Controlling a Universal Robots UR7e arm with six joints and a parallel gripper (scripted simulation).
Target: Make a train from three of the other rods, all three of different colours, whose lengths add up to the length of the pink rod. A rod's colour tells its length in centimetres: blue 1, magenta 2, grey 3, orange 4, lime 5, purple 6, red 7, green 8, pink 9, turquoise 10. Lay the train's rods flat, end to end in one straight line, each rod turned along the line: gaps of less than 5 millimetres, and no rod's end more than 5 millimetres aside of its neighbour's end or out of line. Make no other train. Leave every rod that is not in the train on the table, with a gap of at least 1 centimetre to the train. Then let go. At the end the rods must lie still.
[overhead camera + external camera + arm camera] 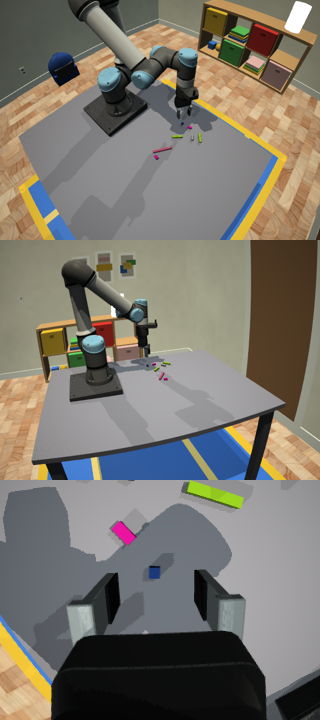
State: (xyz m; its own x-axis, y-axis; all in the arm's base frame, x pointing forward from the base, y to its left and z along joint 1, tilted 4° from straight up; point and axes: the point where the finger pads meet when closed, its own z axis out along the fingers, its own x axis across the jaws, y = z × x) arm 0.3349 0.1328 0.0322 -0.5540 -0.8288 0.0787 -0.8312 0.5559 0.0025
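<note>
My hand is 80 mm above the blue rod. Also, from my hand: lime rod: 120 mm ahead, 80 mm below, 20 mm to the right; pink rod: 190 mm to the right, 80 mm below, 10 mm ahead; grey rod: 90 mm ahead, 80 mm below, 40 mm to the right.
</note>
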